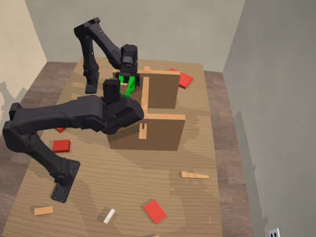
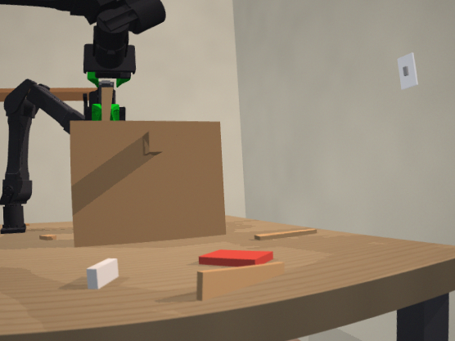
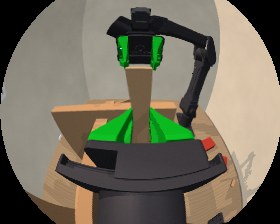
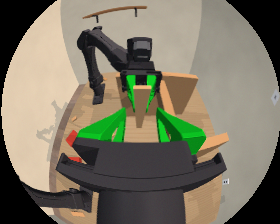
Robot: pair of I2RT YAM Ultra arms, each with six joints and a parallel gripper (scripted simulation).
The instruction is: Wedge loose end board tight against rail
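The light wooden rail lies 90 mm below my left hand, 80 mm ahead of it and 50 mm to the left of it. From my left hand the other things lie so: white block: 410 mm to the right, 280 mm below, 50 mm behind.
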